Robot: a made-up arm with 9 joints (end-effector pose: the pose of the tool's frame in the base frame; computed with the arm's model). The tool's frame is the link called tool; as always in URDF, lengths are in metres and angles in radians. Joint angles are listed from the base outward.
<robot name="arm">
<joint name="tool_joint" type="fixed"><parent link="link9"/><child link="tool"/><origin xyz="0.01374 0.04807 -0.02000" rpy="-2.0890 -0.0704 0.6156"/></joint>
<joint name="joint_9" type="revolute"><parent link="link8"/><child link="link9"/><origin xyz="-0.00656 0.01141 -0.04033" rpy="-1.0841 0.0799 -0.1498"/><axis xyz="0 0 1"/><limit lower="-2.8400" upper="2.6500" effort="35" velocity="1.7"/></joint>
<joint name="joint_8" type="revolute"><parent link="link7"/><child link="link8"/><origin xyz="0.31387 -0.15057 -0.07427" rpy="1.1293 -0.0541 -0.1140"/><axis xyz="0 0 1"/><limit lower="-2.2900" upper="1.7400" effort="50" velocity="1.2"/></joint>
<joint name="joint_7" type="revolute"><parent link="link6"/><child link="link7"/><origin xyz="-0.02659 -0.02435 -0.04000" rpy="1.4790 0.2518 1.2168"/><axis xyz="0 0 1"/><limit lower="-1.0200" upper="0.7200" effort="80" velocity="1.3"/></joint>
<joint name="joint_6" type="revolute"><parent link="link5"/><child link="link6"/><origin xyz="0.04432 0.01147 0.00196" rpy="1.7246 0.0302 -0.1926"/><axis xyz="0 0 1"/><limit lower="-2.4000" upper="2.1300" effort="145" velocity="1.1"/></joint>
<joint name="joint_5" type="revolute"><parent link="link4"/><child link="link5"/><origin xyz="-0.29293 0.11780 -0.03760" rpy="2.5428 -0.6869 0.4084"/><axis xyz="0 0 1"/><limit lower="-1.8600" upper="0.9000" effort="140" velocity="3"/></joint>
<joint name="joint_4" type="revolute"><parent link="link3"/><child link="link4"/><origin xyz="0.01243 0.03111 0.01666" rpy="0.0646 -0.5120 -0.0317"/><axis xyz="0 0 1"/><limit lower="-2.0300" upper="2.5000" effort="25" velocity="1"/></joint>
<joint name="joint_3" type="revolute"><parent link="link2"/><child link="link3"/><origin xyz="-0.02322 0.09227 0.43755" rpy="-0.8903 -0.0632 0.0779"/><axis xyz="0 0 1"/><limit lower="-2.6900" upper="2.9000" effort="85" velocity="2.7"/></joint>
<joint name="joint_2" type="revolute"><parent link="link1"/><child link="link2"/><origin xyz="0.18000 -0.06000 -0.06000" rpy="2.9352 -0.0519 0.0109"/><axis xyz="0 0 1"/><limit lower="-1.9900" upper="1.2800" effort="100" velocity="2"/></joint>
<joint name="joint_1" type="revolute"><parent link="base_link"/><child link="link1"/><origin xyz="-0.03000 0.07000 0.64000" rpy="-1.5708 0.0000 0.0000"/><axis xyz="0 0 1"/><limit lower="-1.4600" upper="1.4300" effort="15" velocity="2.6"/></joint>
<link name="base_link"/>
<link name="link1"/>
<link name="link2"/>
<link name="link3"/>
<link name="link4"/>
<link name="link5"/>
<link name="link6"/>
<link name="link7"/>
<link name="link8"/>
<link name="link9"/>
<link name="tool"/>
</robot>
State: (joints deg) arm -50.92 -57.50 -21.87 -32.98 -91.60 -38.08 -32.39 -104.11 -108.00
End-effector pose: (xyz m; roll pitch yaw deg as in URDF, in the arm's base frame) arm 0.2354 -0.3940 1.1594 -171.62 -38.00 -175.12
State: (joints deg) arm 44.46 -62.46 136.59 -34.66 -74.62 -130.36 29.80 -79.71 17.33
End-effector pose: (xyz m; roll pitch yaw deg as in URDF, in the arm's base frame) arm 0.2225 -0.7527 1.1204 -156.17 -71.61 151.05
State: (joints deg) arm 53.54 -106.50 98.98 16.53 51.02 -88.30 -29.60 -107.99 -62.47
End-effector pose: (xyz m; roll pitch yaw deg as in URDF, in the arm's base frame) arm -0.0697 -0.5080 0.4592 125.73 -7.11 95.73
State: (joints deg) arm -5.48 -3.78 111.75 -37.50 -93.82 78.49 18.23 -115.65 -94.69
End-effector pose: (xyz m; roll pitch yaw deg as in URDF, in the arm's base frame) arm 0.1021 -0.5799 0.9280 -110.09 -37.21 170.37
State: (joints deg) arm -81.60 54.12 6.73 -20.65 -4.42 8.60 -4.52 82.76 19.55
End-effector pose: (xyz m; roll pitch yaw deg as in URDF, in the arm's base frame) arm -0.0669 -0.3841 0.8895 52.36 7.84 110.15
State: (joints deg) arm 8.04 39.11 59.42 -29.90 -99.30 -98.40 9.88 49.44 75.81
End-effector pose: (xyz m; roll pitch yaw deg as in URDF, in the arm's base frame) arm -0.3127 -0.0827 0.6779 -40.33 35.40 -1.33
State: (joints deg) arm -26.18 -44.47 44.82 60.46 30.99 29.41 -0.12 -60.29 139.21
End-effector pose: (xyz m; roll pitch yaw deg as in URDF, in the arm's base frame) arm 0.2939 -0.4261 0.7555 -83.12 -45.08 169.59
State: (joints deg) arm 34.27 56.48 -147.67 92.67 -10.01 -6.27 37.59 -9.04 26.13
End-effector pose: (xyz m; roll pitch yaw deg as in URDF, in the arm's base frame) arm 0.1958 -0.2944 0.5248 -77.31 33.60 66.35
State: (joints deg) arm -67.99 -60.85 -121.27 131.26 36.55 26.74 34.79 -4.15 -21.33
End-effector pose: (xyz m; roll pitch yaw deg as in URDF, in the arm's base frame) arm -0.2558 -0.3456 0.6588 -87.01 45.08 32.79
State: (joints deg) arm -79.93 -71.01 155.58 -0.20 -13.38 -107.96 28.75 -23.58 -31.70
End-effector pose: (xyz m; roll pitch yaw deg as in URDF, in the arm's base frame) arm -0.2535 -0.8341 0.8820 153.71 -13.52 -130.40
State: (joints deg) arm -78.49 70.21 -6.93 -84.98 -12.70 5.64 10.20 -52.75 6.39
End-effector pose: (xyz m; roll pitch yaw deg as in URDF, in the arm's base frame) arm -0.1517 -0.2730 0.8840 -84.66 -57.39 53.59
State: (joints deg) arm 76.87 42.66 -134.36 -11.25 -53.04 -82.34 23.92 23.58 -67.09
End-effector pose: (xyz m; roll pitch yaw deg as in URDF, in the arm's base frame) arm 0.4183 -0.7016 0.2136 165.05 8.13 -50.31
